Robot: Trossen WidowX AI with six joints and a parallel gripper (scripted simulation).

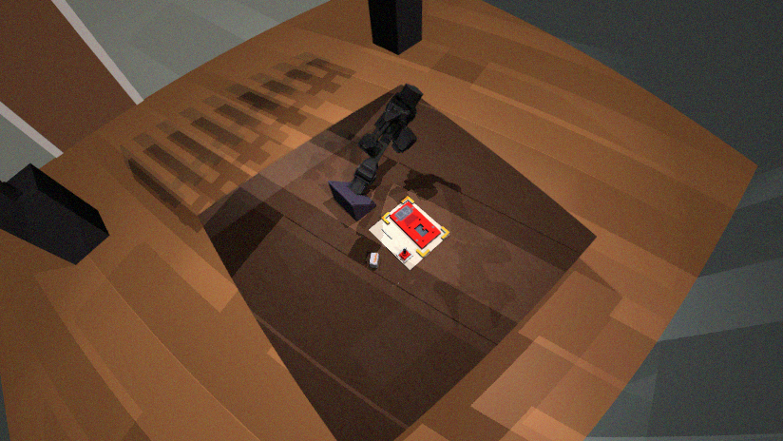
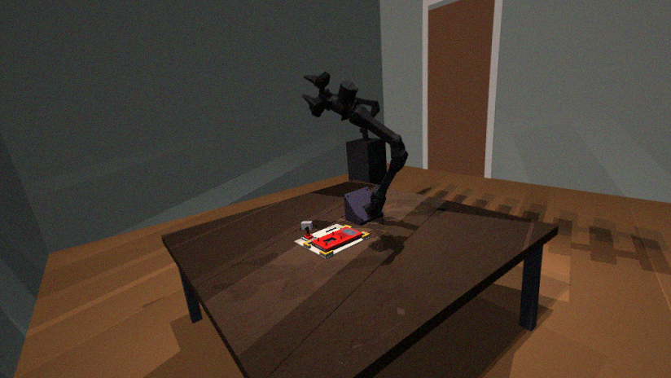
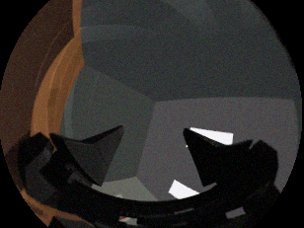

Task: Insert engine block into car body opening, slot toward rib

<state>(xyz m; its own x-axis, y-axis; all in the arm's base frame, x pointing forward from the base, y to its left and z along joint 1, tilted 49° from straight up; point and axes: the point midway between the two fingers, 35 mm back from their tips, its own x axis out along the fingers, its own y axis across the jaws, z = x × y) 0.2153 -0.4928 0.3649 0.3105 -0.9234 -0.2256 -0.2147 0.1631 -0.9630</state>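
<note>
Now: the grey engine block 64 cm below my gripper tip and 9 cm to the right of it.
</note>
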